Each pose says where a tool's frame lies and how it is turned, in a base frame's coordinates. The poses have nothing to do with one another.
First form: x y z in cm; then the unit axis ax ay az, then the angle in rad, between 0 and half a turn.
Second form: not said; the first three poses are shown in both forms.
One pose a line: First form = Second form
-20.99 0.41 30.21 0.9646 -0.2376 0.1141 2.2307 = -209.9 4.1 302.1 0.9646 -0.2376 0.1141 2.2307
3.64 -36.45 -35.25 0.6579 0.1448 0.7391 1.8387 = 36.4 -364.5 -352.5 0.6579 0.1448 0.7391 1.8387
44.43 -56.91 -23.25 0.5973 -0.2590 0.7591 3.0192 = 444.3 -569.1 -232.5 0.5973 -0.2590 0.7591 3.0192
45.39 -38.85 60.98 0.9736 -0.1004 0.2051 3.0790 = 453.9 -388.5 609.8 0.9736 -0.1004 0.2051 3.0790
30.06 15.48 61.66 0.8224 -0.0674 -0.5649 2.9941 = 300.6 154.8 616.6 0.8224 -0.0674 -0.5649 2.9941
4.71 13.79 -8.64 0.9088 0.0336 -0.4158 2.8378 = 47.1 137.9 -86.4 0.9088 0.0336 -0.4158 2.8378
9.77 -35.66 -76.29 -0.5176 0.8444 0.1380 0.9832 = 97.7 -356.6 -762.9 -0.5176 0.8444 0.1380 0.9832
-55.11 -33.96 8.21 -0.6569 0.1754 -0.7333 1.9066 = -551.1 -339.6 82.1 -0.6569 0.1754 -0.7333 1.9066
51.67 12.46 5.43 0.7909 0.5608 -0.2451 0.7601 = 516.7 124.6 54.3 0.7909 0.5608 -0.2451 0.7601
